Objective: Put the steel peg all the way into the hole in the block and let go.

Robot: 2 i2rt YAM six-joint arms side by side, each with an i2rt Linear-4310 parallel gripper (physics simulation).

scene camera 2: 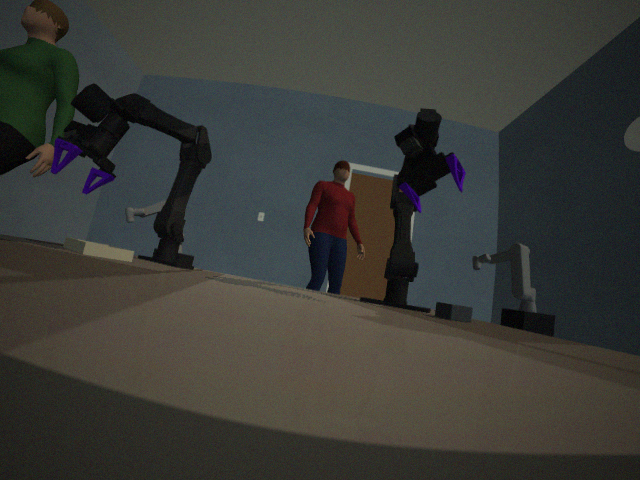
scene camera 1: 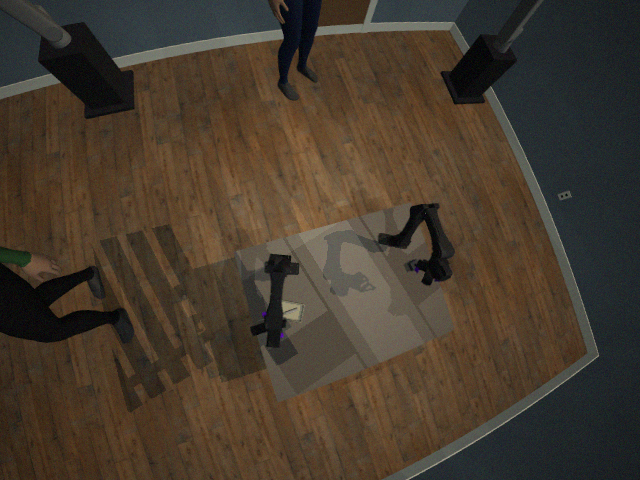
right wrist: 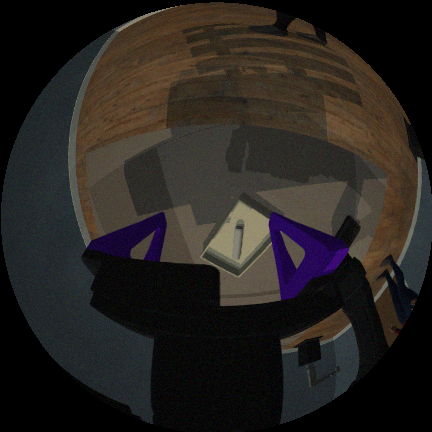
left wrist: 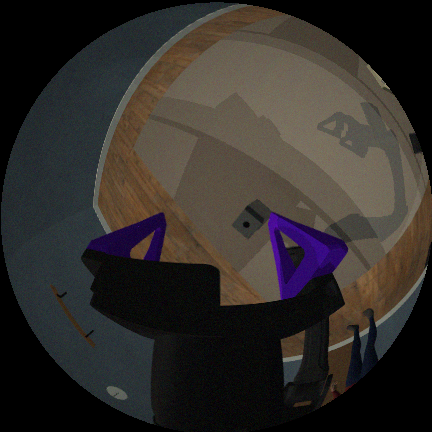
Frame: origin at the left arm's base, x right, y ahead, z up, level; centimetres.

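Seen in the pictures: left gripper, between the fingertips: [scene camera 2: 439,201] [left wrist: 216,217]; right gripper, between the fingertips: [scene camera 2: 69,184] [right wrist: 217,217]; left arm's base, origin of its link: [scene camera 2: 394,306] [scene camera 1: 393,241]; right arm's base, origin of its link: [scene camera 2: 164,263].
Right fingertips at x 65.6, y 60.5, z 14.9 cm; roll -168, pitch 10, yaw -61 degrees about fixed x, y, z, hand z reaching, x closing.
Note:
Offsets run from my right fingertips to a thing's top centre. Level surfaces: height alone.
The steel peg {dx -9.2, dy -7.1, dz -13.0 cm} [right wrist: 238,242] [scene camera 1: 291,310] lies flat in a cream, shallow tray {dx -8.6, dy -7.1, dz -12.4 cm} [right wrist: 218,263] [scene camera 2: 111,252]. The grey block {dx -81.1, dy -47.3, dz -11.5 cm} [left wrist: 249,231] [scene camera 2: 453,312] [scene camera 1: 410,265] stands on the table, its dark round hole facing up and a dark groove beside it. My right gripper [right wrist: 217,217] [scene camera 2: 69,182] [scene camera 1: 272,324] is open and empty, above the table near the tray; the peg shows between and below its fingers in the right wrist view. My left gripper [left wrist: 216,217] [scene camera 2: 440,200] is open and empty, well above the block, which shows nearer its right-hand finger in the left wrist view.
The pale table {dz -14.9 cm} [scene camera 1: 382,330] bears both arms' bases and their shadows. A person in green sits or stands at the left edge of scene camera 1. Another person [scene camera 2: 331,209] stands behind the table. Grey robot arms on dark pedestals [scene camera 1: 478,67] stand beyond it.

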